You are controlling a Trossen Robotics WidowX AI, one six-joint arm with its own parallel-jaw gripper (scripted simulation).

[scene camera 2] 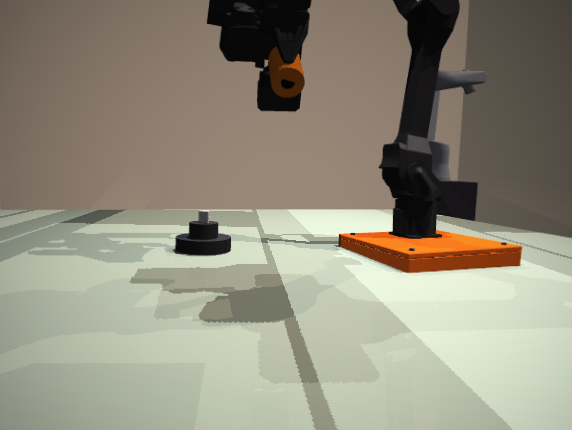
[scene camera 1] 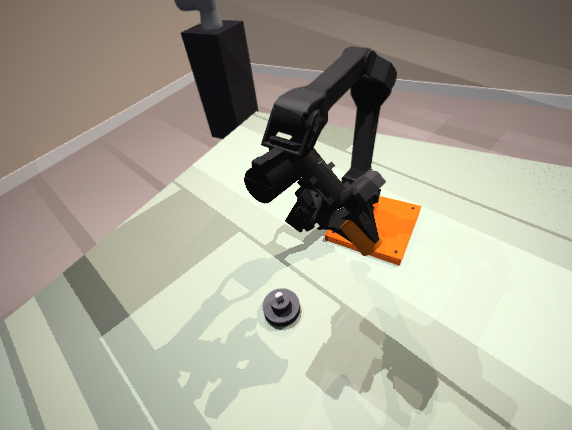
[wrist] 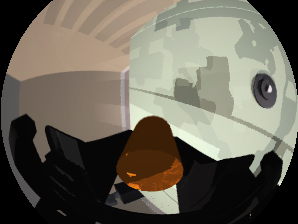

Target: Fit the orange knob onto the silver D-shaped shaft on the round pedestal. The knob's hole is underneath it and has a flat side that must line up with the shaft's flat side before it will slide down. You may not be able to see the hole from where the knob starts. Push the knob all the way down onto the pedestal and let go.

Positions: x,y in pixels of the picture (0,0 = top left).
my gripper: holds an orange knob (wrist: 150,161)
